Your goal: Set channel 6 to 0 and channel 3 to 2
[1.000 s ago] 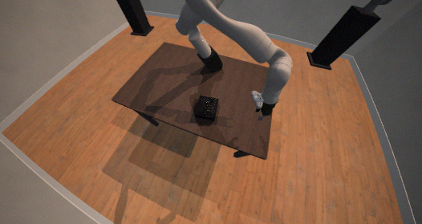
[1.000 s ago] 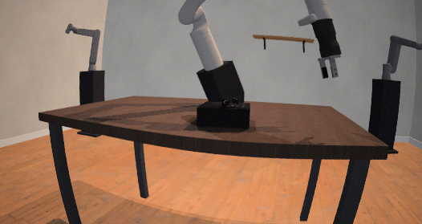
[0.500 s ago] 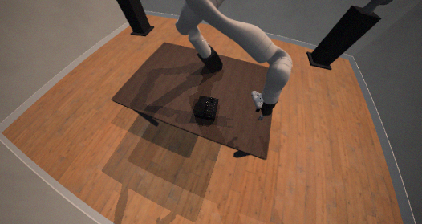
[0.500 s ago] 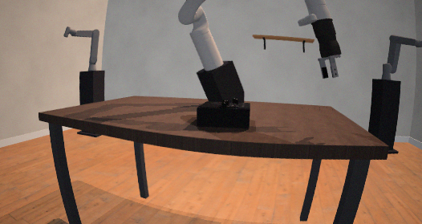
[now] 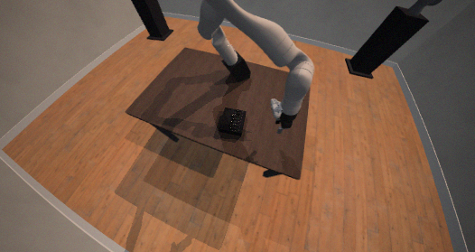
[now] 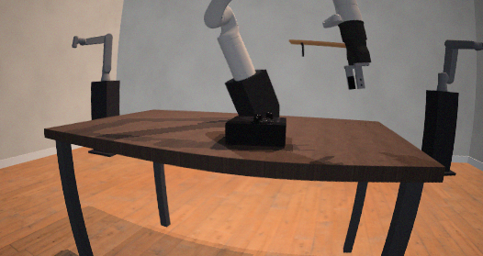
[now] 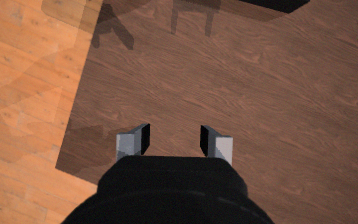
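Now: hand 2 cm past the channel 3 fader cap, 26 cm to the left of it and 10 cm above it. The rest, counted from my hand: channel 1 fader cap 3 cm ahead, 26 cm to the right, 10 cm below; channel 6 fader cap 9 cm behind, 24 cm to the right, 10 cm below; channel 2 fader cap 26 cm to the right, 10 cm below.
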